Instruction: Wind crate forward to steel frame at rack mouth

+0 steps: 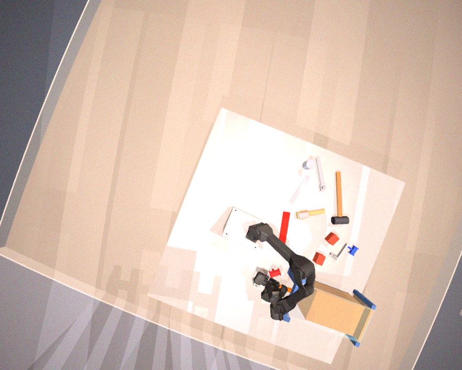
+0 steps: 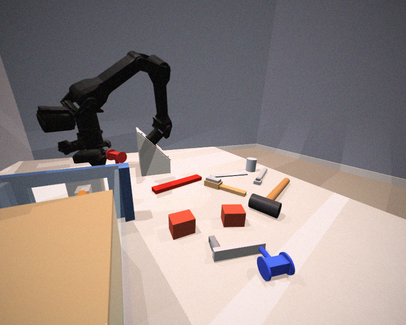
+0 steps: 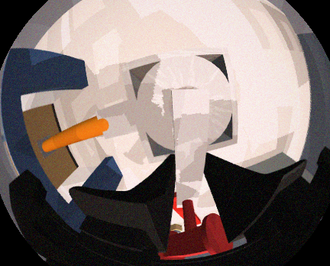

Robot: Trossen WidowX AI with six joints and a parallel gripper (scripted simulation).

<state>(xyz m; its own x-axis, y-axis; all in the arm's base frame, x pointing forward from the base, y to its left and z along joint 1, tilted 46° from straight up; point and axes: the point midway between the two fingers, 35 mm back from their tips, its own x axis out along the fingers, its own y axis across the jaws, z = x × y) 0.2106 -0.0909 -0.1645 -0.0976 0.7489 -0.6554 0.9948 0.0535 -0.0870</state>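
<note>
The red knob lies 5 cm to the left of my gripper tip and 5 cm above it. The rest, counted from my gripper tip: winch 6 cm to the right, 6 cm below, 2 cm behind; then blue steel frame 16 cm ahead, 3 cm to the right, 2 cm above; then winch handle 2 cm to the left, 2 cm above.
</note>
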